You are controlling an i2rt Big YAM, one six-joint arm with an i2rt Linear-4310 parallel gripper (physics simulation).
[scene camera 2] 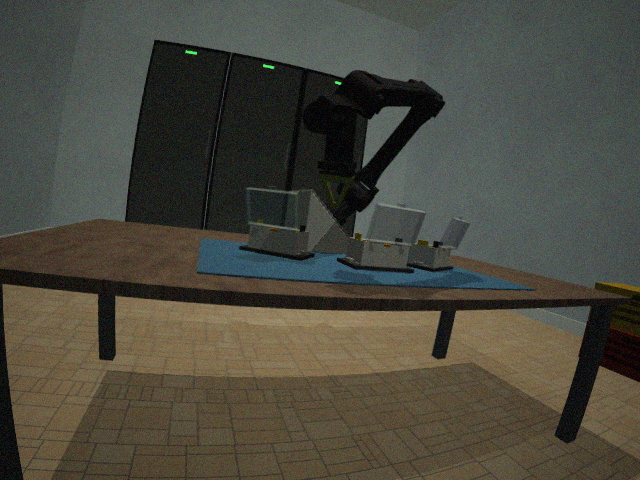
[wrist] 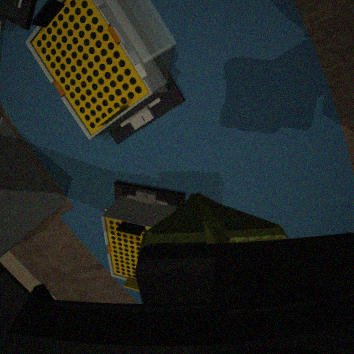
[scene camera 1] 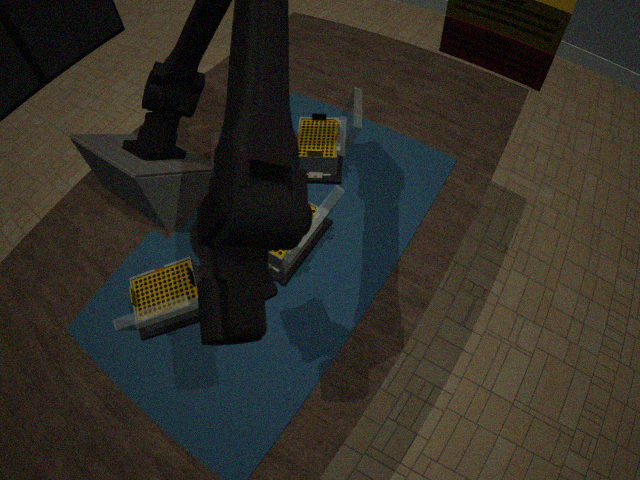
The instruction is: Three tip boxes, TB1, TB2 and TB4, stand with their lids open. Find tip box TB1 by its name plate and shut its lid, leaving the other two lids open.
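Places are measured from the arm's base along level axes (x ahead, y left, z up), in centimetres.
Pixels of known places: gripper, between the fingertips: [scene camera 2: 334,209] [wrist: 195,201]; arm's base, origin of its link: [scene camera 2: 326,221] [scene camera 1: 154,153].
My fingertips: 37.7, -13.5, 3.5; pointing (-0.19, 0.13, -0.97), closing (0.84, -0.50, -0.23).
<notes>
For each thing: its top centre in the pictures, then the offset to it from my fingertips, as dx, dy, dz. Level surfaces: height alone.
- near-left box, centre of its top: [wrist: 130,264] [scene camera 1: 159,284] [scene camera 2: 281,222] -14.7, -7.1, -4.5
- middle box, centre of its top: [wrist: 72,62] [scene camera 1: 281,217] [scene camera 2: 379,235] -4.6, +14.2, -4.5
- far box, centre of its top: [scene camera 1: 311,134] [scene camera 2: 427,243] -12.1, +34.8, -5.4
- blue mat, height of its surface: dz -11.9
- brown table, height of its surface: dz -12.2
Three white tip boxes with yellow racks stand with clear lids open; their name plates cannot be read. The near-left box [scene camera 1: 163,287] [scene camera 2: 278,240] [wrist: 123,252] has its lid [scene camera 1: 175,313] [scene camera 2: 271,207] raised; the gripper hides part of this box in the wrist view. The middle box [scene camera 1: 279,253] [scene camera 2: 379,254] [wrist: 88,65] has its lid [scene camera 1: 330,200] [scene camera 2: 396,224] [wrist: 142,30] tilted back. The far box [scene camera 1: 318,136] [scene camera 2: 432,256] has its lid [scene camera 1: 357,108] [scene camera 2: 456,232] up. My gripper [scene camera 2: 338,205] [wrist: 195,201] is shut and empty, its tips low near the near-left box. The arm hides the fingers in scene camera 1.
The boxes stand on a blue mat [scene camera 1: 242,413] [scene camera 2: 222,258] on a brown table [scene camera 1: 46,377] [scene camera 2: 129,242]. A grey wedge-shaped block [scene camera 1: 121,175] [scene camera 2: 323,227] [wrist: 30,215] is at the arm's base, close to the boxes. The raised lids stand up between the boxes.
</notes>
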